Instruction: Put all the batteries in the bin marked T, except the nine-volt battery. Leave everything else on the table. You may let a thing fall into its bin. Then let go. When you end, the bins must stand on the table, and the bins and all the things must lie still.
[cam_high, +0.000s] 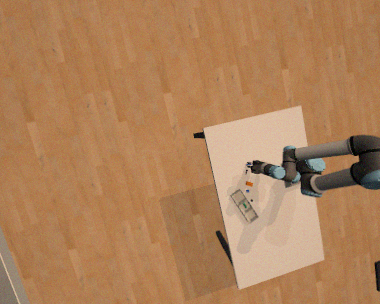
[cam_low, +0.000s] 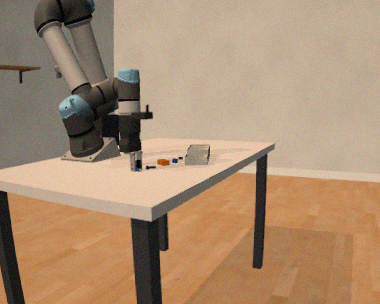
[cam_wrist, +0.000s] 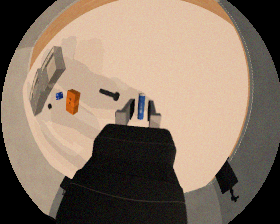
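My gripper is now 1 cm above the blue cylinder. Round my hand: orange block (15 cm to the left, 1 cm below, 1 cm ahead); then green piece (29 cm to the left, 9 cm ahead, 1 cm below); then black screw (5 cm to the left, 2 cm ahead, 1 cm below).
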